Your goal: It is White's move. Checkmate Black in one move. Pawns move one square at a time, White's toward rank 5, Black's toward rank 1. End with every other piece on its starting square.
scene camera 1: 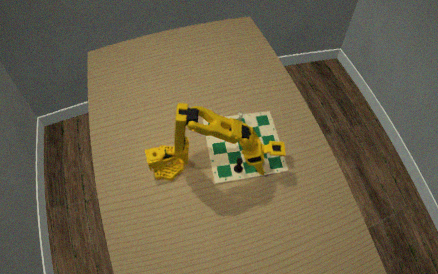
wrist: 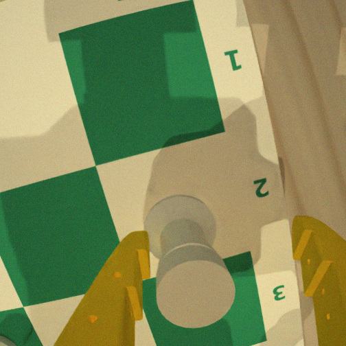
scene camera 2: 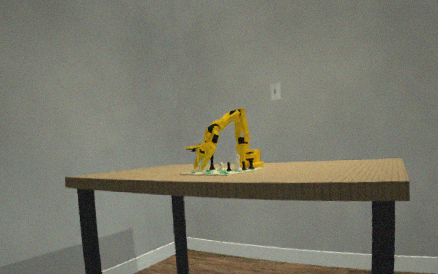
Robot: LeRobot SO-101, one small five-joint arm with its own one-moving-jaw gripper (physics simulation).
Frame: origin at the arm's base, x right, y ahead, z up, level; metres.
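Seen in the pictures: hand at its tool point: (scene camera 1: 261,160) (scene camera 2: 202,168); arm's base at its link origin: (scene camera 1: 172,162).
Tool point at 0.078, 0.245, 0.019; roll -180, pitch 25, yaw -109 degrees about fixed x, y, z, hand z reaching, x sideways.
Note:
Pixels of each thing's top centre, then the offset from my tool point to it, as dx, dy, dz. "*": a spot on its surface instead. Level surfaces: height alone.
- tall black piece at its top centre: (scene camera 1: 240,158) (scene camera 2: 211,153) +0.000, -0.072, +0.051
- small white piece at its top centre: (scene camera 2: 221,162) -0.070, -0.024, +0.019
- small black pawn at its top centre: (scene camera 2: 228,162) -0.105, -0.019, +0.019
- tall white piece at its top centre: (scene camera 2: 237,153) -0.145, -0.017, +0.051
- larger at its top centre: (scene camera 2: 250,160) -0.159, -0.092, +0.020
- dark piece at a spot on its surface: (scene camera 1: 238,168) * +0.006, -0.075, +0.005
- wooden table at its surface level: dz -0.019
The chessboard (scene camera 1: 217,176) (scene camera 2: 188,174) (wrist: 30,85) is green and cream. My gripper (scene camera 1: 263,172) (scene camera 2: 199,169) (wrist: 221,225) is open, low over the board's edge, with a wide gap between the jaws. A pale, flat-topped white piece (wrist: 195,292) stands upright in that gap, nearer the left jaw, not gripped. Its base is on the cream square beside the 2. In scene camera 2, a tall black piece (scene camera 2: 212,164) stands behind the gripper, with a small white piece (scene camera 2: 221,166), a small black pawn (scene camera 2: 229,166) and a tall white piece (scene camera 2: 237,161) to its right.
Two more black pieces, one small (scene camera 2: 244,165) and one larger (scene camera 2: 251,163), stand near the arm's base. A dark piece (scene camera 1: 238,168) stands left of the gripper in scene camera 1. The arm hides much of the board there. The wooden table (scene camera 1: 150,215) surrounds the board.

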